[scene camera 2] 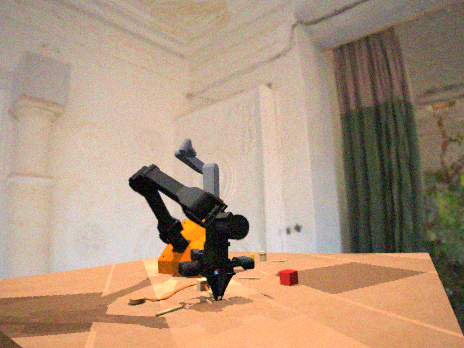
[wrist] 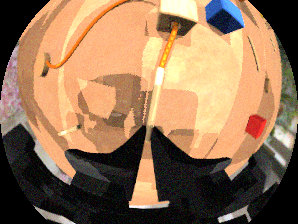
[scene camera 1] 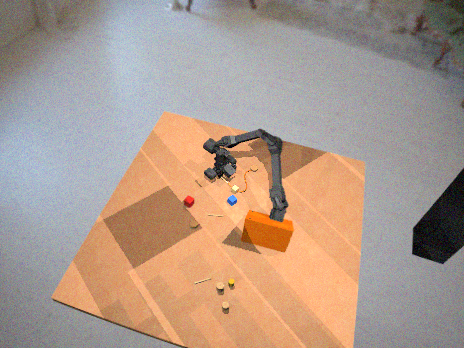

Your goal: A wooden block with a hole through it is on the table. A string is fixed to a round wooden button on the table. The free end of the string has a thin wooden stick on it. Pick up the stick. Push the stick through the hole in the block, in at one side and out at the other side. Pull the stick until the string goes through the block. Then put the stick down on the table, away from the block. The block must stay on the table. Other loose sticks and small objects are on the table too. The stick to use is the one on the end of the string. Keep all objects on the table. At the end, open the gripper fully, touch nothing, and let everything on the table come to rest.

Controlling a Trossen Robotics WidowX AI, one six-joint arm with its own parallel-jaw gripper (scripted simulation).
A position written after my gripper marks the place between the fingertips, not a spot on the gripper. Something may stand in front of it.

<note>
In view: my gripper (scene camera 2: pixel 218 300).
My gripper also shows in the wrist view (wrist: pixel 148 129).
</note>
